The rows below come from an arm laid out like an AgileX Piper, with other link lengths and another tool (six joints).
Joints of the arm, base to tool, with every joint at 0 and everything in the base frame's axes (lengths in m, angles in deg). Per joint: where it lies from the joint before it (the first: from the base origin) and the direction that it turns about. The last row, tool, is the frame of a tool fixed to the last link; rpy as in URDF.
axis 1: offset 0 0 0.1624 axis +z
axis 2: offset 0 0 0 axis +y
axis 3: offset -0.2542 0 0.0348 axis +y
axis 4: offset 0.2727 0 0.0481 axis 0.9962 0 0.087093
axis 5: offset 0 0 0 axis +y
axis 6: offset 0.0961 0 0.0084 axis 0.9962 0 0.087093
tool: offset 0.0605 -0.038 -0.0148 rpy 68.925 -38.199 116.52
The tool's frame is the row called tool.
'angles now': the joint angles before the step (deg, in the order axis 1, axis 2, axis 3, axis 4, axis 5, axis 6). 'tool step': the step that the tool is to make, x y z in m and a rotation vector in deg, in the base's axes. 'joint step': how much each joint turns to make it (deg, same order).
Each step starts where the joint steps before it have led.
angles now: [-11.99 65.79 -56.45 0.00 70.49 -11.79]
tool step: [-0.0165 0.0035 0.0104 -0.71 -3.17 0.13]
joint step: [0.00 -5.89 2.32 0.00 0.31 -0.13]
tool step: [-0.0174 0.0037 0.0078 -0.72 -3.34 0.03]
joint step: [0.00 -6.17 2.61 0.00 0.14 -0.03]
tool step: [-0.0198 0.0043 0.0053 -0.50 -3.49 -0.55]
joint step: [-0.01 -6.78 2.93 0.00 0.33 0.59]
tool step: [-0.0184 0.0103 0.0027 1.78 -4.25 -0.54]
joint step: [0.12 -7.00 2.72 2.14 0.47 1.12]
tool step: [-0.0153 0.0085 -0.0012 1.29 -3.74 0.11]
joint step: [0.00 -6.38 2.86 1.89 0.11 0.36]
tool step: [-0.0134 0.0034 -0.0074 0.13 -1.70 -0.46]
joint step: [0.01 -5.12 3.23 0.14 0.21 0.63]
